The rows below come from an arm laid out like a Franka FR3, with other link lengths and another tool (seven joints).
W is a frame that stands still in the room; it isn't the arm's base.
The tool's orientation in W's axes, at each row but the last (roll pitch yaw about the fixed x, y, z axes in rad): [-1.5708 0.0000 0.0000]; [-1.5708 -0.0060 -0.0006]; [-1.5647 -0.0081 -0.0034]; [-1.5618 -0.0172 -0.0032]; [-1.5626 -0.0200 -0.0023]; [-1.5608 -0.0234 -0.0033]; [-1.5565 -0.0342 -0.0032]
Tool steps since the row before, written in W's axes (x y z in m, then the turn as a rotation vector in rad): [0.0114 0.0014 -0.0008 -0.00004 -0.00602 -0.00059]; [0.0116 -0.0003 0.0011 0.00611 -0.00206 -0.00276]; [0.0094 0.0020 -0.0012 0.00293 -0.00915 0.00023]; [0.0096 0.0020 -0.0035 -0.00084 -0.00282 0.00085]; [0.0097 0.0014 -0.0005 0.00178 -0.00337 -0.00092]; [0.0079 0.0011 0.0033 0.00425 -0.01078 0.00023]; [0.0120 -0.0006 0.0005 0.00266 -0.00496 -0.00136]
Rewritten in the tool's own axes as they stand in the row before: [0.0114 0.0008 0.0014 -0.00004 0.00059 -0.00602]; [0.0116 -0.0010 -0.0003 0.00609 0.00280 -0.00206]; [0.0094 0.0013 0.0020 0.00296 -0.00026 -0.00914]; [0.0095 0.0037 0.0020 -0.00082 -0.00089 -0.00281]; [0.0097 0.0007 0.0014 0.00177 0.00093 -0.00337]; [0.0080 -0.0031 0.0012 0.00429 -0.00024 -0.01076]; [0.0120 -0.0001 -0.0006 0.00263 0.00138 -0.00497]
